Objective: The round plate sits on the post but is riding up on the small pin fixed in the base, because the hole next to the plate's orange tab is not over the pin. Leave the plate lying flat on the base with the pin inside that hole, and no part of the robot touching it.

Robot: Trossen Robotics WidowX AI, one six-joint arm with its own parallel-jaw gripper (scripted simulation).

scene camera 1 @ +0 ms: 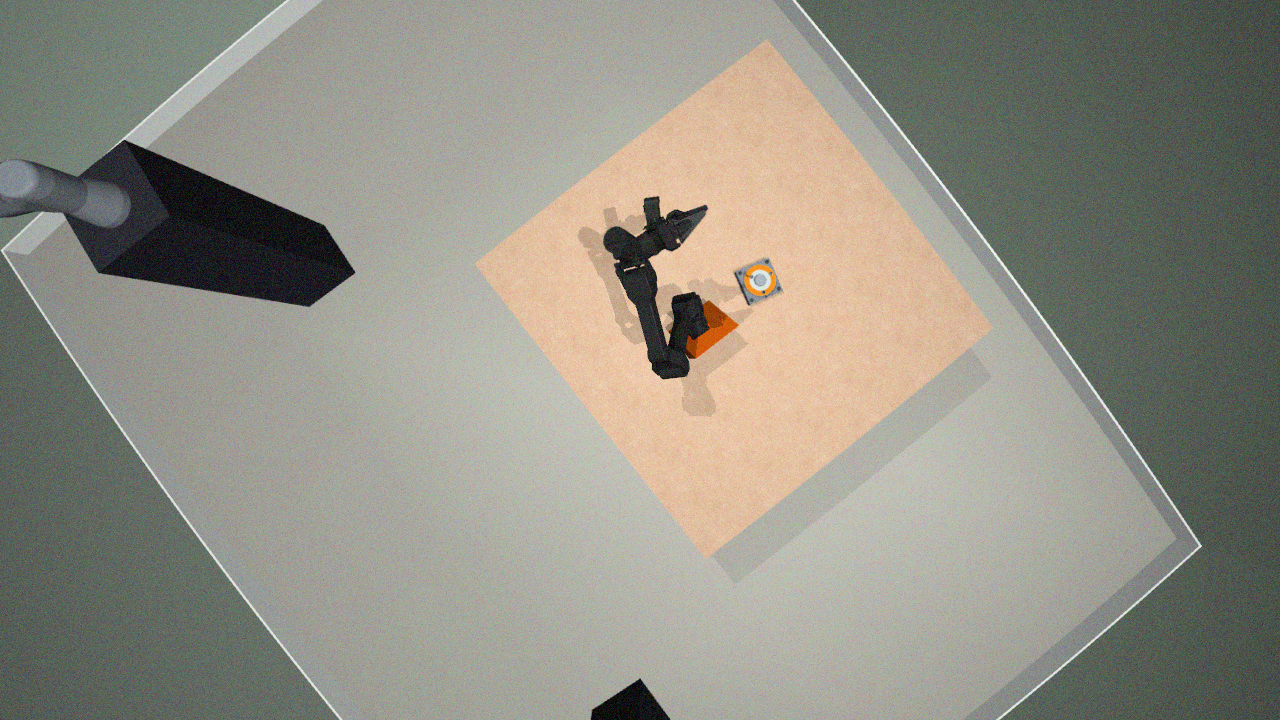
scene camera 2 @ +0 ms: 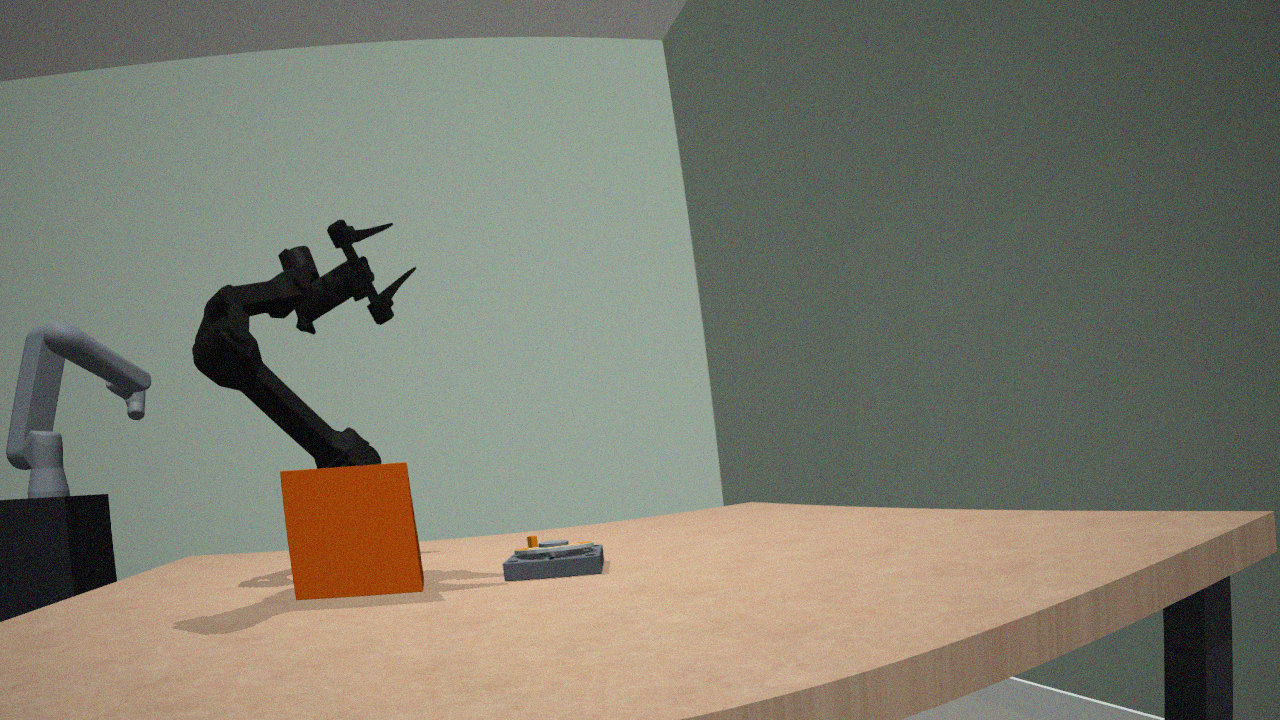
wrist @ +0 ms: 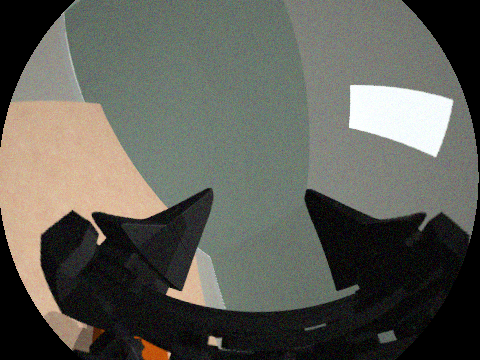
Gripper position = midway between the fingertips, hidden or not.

The gripper (scene camera 2: 404, 245) is open, with nothing in its grasp. Further things: a square grey base (scene camera 1: 750, 298).
The gripper shows as well in scene camera 1 (scene camera 1: 706, 209) and in the wrist view (wrist: 260, 194).
